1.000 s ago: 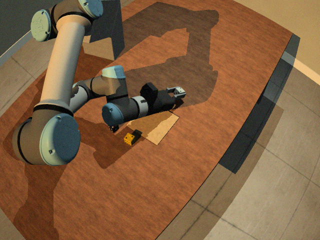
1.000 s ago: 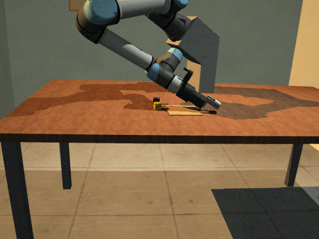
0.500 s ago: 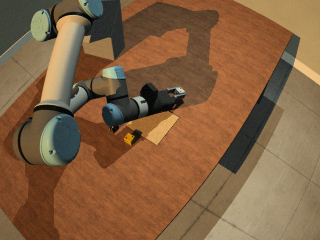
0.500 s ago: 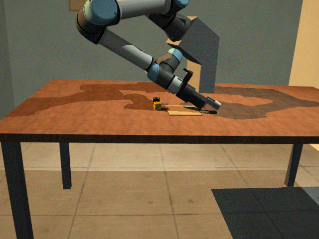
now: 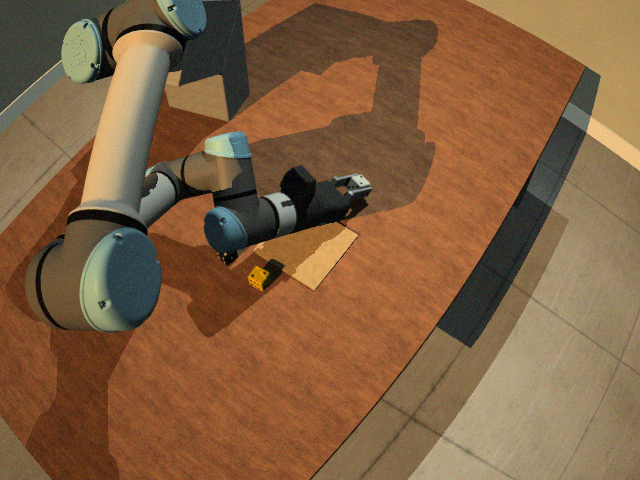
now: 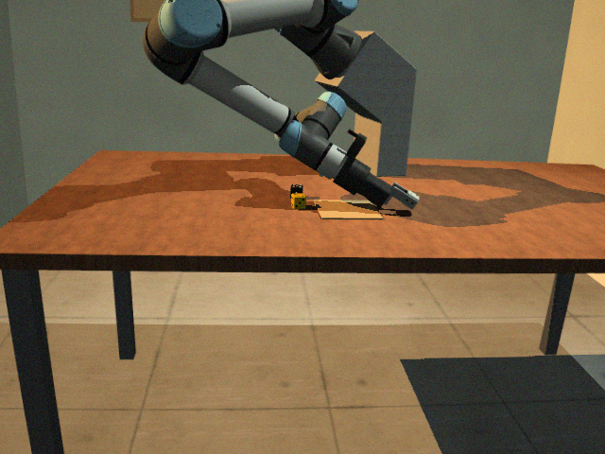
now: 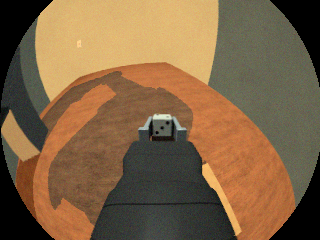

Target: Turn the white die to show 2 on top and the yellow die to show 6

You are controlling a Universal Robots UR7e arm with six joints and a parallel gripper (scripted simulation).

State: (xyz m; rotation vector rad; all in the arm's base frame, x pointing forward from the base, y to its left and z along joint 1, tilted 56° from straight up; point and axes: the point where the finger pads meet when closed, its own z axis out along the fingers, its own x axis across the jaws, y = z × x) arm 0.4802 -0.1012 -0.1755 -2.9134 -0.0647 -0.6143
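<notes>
Now: hand 14 cm to the left of the tan mat, 3 cm above it and 2 cm past it. The rest, counted from my hand: white die (right at my hand); yellow die (25 cm to the right, 5 cm behind, 2 cm below); black die (25 cm to the right, 13 cm behind, 2 cm below).
</notes>
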